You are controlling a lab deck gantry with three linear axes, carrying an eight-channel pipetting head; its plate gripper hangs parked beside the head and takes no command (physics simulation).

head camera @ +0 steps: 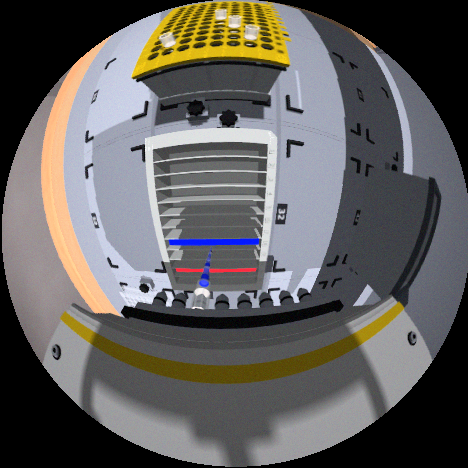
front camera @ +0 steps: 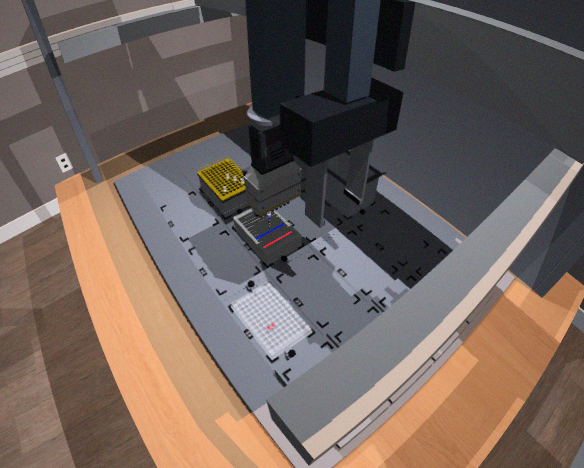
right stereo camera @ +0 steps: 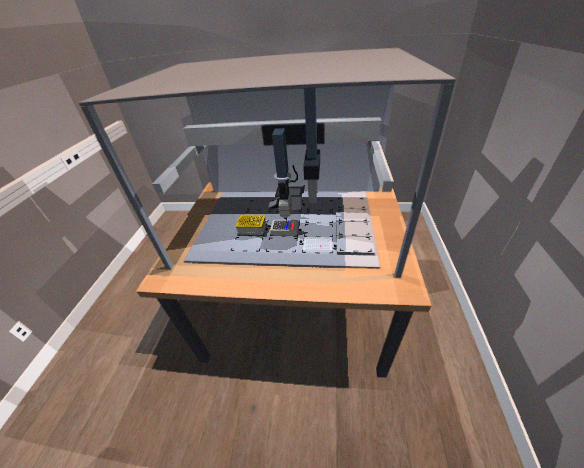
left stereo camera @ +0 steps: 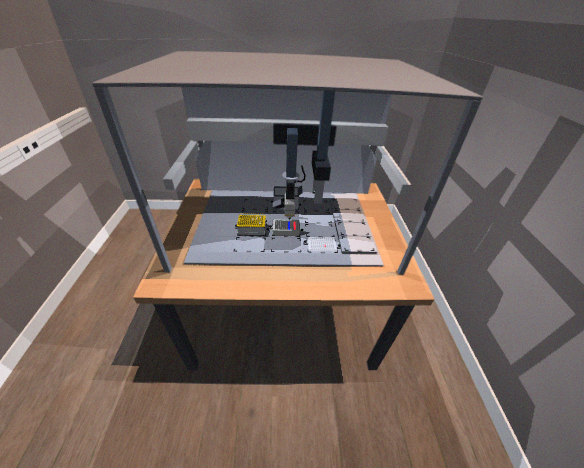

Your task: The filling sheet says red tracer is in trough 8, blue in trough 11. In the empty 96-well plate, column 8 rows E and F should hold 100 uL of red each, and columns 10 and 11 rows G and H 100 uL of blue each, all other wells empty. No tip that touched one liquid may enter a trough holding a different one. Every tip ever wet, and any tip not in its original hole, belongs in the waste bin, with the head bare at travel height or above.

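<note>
The pipetting head (front camera: 274,187) stands over the trough block (front camera: 270,255) (head camera: 210,135) (left stereo camera: 280,231). One channel, third from the left in the head view, carries a tip (front camera: 269,219) (head camera: 205,278) with blue liquid inside. Its lower end is at the blue trough (front camera: 277,228) (head camera: 190,242); whether it is in the liquid I cannot tell. The other nozzles are bare. A red trough (front camera: 278,239) (head camera: 235,270) lies nearer the plate; trough numbers are unclear. The white 96-well plate (front camera: 250,305) (left stereo camera: 322,244) shows two adjacent red wells. The parked gripper (front camera: 339,212) is open and empty.
The yellow tip rack (front camera: 220,177) (head camera: 200,37) (right stereo camera: 250,231), with several tips standing in it, is beyond the trough block. The grey waste bin (front camera: 370,195) (head camera: 415,220) stands at the rear, partly hidden by the gripper. A grey beam (front camera: 400,320) crosses the near right side.
</note>
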